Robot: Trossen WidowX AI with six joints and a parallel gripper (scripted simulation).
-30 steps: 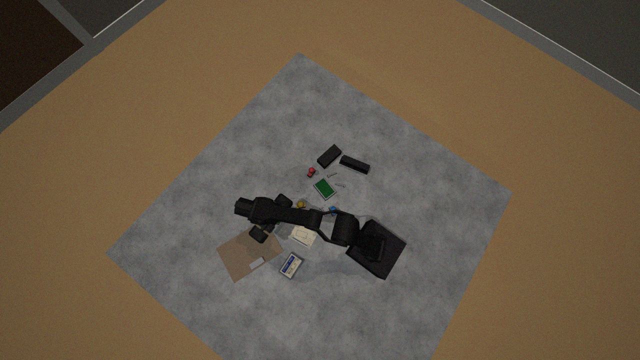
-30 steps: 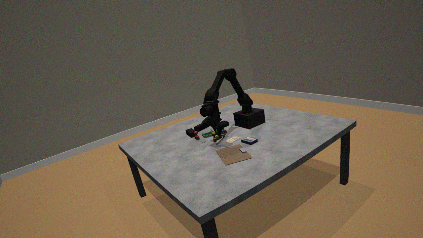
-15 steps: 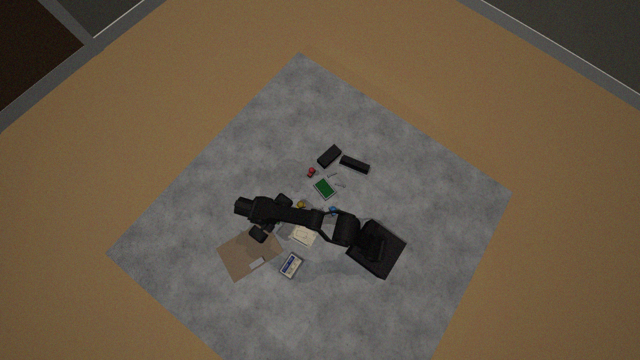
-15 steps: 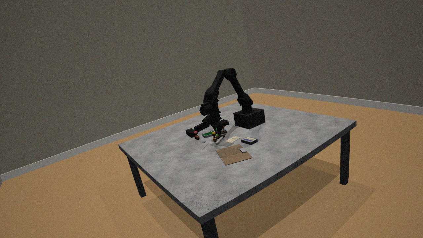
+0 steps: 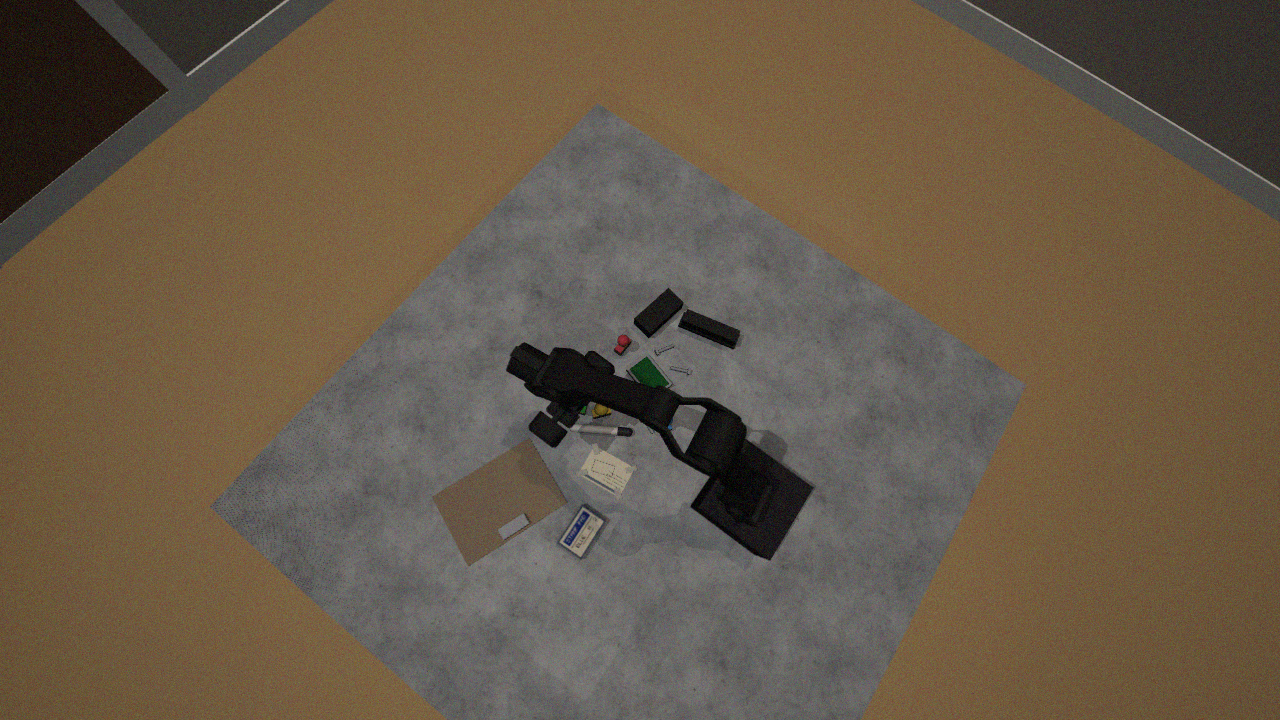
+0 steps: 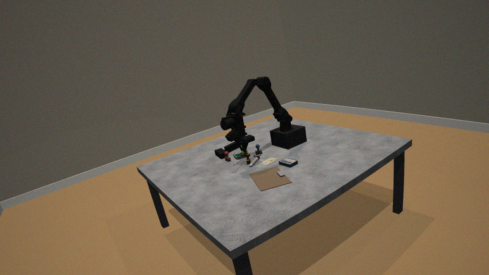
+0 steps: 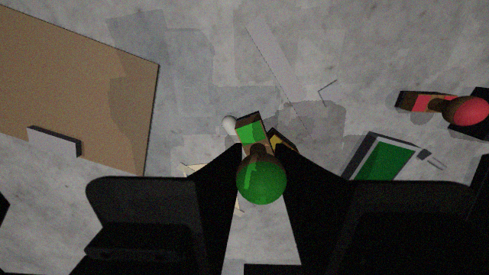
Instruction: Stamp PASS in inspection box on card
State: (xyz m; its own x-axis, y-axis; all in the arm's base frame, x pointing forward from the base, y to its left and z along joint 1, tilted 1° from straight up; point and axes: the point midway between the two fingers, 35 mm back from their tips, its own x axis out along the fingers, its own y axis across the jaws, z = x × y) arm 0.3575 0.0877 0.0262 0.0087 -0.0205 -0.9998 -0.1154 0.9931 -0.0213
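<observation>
Now: gripper tip 6 cm past the green ink pad, 17 cm to the left of it and 9 cm above it. Also, from my gripper tip: white marker: 8 cm behind, 2 cm to the right, 8 cm below; then green-knobbed stamp: right at my gripper tip; then yellow-knobbed stamp: 4 cm behind, 4 cm to the right, 7 cm below.
</observation>
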